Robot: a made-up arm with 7 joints.
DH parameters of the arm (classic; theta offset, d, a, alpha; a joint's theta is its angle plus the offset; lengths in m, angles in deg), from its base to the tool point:
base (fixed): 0 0 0 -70
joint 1: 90 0 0 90
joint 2: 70 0 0 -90
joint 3: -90 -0.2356 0.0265 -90
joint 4: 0 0 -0.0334 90
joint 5: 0 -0.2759 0 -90
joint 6: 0 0 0 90
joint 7: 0 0 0 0
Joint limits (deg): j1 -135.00..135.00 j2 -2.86..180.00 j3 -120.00..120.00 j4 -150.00..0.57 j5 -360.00..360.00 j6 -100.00..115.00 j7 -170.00..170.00
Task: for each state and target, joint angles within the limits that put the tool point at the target. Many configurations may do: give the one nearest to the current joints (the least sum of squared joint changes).
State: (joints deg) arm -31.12 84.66 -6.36 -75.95 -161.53 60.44 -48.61
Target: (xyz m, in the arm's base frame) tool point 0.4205 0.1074 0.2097
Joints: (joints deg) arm -80.92 51.89 -14.81 -54.70 -161.53 60.44 -48.61
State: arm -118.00 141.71 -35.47 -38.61 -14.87 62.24 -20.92
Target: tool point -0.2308 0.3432 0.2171
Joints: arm -126.48 150.26 -36.69 -63.30 -14.87 62.24 -20.92
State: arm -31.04 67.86 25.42 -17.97 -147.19 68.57 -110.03
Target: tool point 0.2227 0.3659 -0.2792
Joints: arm -30.94 49.51 25.71 0.46 -147.19 68.57 -110.03
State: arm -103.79 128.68 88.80 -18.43 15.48 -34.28 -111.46
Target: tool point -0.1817 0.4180 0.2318
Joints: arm -78.09 119.03 72.99 -27.03 15.48 -34.28 -111.46
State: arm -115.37 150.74 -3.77 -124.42 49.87 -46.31 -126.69
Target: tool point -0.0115 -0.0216 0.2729
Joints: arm -82.57 149.02 -2.33 -129.61 49.87 -46.31 -126.69
